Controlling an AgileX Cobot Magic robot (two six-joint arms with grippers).
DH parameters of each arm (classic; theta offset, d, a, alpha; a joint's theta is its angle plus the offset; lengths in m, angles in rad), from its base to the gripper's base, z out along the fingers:
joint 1: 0 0.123 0 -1.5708
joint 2: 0.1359 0 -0.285 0
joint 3: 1.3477 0 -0.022 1.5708
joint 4: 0 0.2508 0 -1.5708
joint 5: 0 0 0.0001 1.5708
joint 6: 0 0.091 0 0
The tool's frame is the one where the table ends.
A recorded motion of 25 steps. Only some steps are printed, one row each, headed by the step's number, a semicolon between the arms.
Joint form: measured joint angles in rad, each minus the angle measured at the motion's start. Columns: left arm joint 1, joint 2, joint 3, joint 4, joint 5, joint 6; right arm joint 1, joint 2, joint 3, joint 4, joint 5, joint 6.
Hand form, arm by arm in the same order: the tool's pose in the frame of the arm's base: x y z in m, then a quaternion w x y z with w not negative. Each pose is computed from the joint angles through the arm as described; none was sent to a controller.
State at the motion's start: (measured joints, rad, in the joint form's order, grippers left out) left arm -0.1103 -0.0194 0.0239 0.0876 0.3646 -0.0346; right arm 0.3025 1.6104 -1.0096 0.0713 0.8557 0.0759
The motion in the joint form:
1: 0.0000 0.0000 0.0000 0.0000 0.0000 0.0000; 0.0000 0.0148 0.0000 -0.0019 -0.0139 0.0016
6: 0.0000 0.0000 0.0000 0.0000 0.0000 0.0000; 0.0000 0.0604 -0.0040 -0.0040 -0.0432 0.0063
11: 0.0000 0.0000 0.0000 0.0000 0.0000 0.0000; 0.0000 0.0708 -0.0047 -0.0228 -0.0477 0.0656
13: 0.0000 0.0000 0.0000 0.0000 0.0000 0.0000; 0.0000 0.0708 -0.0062 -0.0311 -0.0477 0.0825
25: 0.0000 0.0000 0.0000 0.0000 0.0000 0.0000; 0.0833 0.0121 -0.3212 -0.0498 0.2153 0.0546
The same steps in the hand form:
1: 0.0524 -0.0029 0.1735 0.60129 0.05353 0.79721 -0.00649; 0.2847 0.0938 0.2064 0.09297 -0.09136 0.99038 0.04645
6: 0.0524 -0.0029 0.1735 0.60129 0.05353 0.79721 -0.00649; 0.2914 0.0956 0.1940 0.08716 -0.08877 0.99126 0.04396
11: 0.0524 -0.0029 0.1735 0.60129 0.05353 0.79721 -0.00649; 0.2929 0.0948 0.1910 0.08497 -0.06502 0.99351 0.03864
13: 0.0524 -0.0029 0.1735 0.60129 0.05353 0.79721 -0.00649; 0.2934 0.0943 0.1913 0.08611 -0.05921 0.99386 0.03638
25: 0.0524 -0.0029 0.1735 0.60129 0.05353 0.79721 -0.00649; 0.3047 0.1256 0.2865 0.13965 -0.12223 0.98149 0.04731

